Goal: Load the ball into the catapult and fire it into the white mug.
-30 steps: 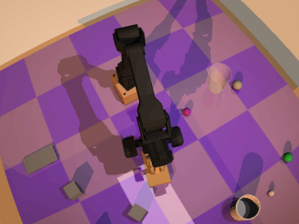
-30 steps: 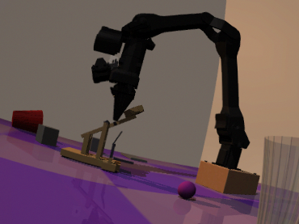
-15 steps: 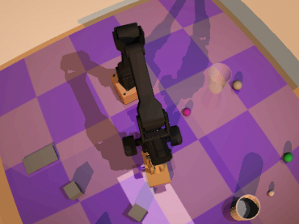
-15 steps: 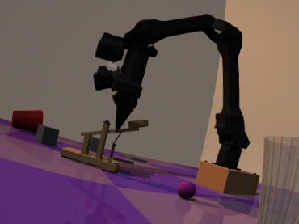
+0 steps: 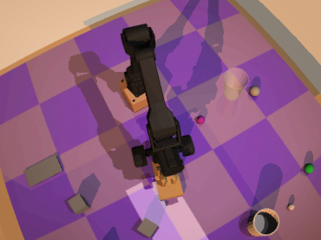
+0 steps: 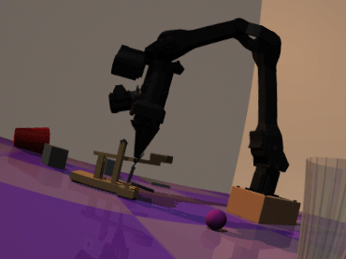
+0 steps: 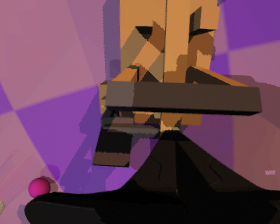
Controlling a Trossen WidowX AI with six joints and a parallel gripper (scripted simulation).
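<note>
Now: the catapult 30 mm below my gripper tip, 20 mm ahead of it and 10 mm to the left of it. From my gripper tip the other things lie so: white mug (390 mm ahead, 100 mm to the left, 50 mm below); then grey ball (470 mm to the left, 60 mm below, 10 mm ahead); then purple ball (220 mm to the left, 60 mm below, 40 mm behind).
</note>
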